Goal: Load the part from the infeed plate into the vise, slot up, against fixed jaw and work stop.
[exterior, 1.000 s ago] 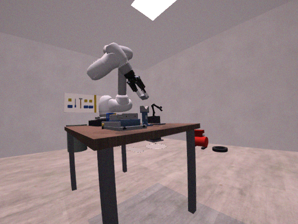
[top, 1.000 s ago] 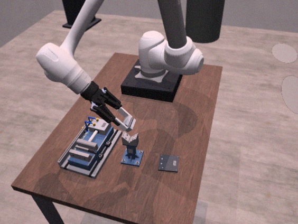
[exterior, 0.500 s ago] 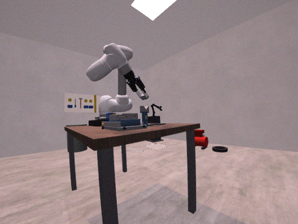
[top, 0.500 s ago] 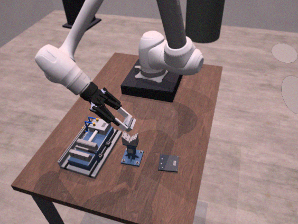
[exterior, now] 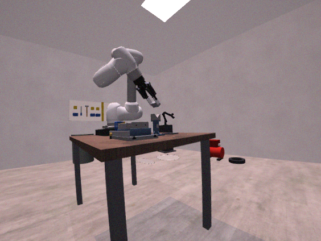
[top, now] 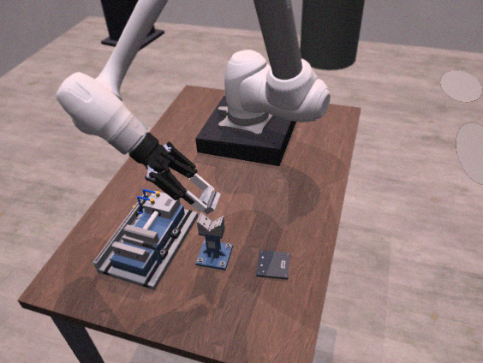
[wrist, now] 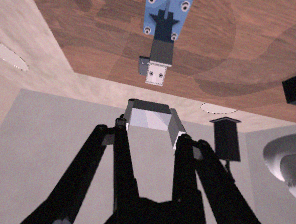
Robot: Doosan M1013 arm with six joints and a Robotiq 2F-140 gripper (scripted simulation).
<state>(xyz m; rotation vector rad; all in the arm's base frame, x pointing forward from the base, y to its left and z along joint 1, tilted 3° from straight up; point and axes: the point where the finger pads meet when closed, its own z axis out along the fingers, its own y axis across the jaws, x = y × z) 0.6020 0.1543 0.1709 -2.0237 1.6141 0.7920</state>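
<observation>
Now: hand 30 mm to the right of the part, 10 mm past it and 10 mm above it. The rest, counted from my hand: air cylinder (190 mm to the right, 180 mm below, 60 mm behind); then work stop (170 mm below, 130 mm to the right, 100 mm ahead); then moving jaw (180 mm to the right, 180 mm below, 70 mm ahead).
</observation>
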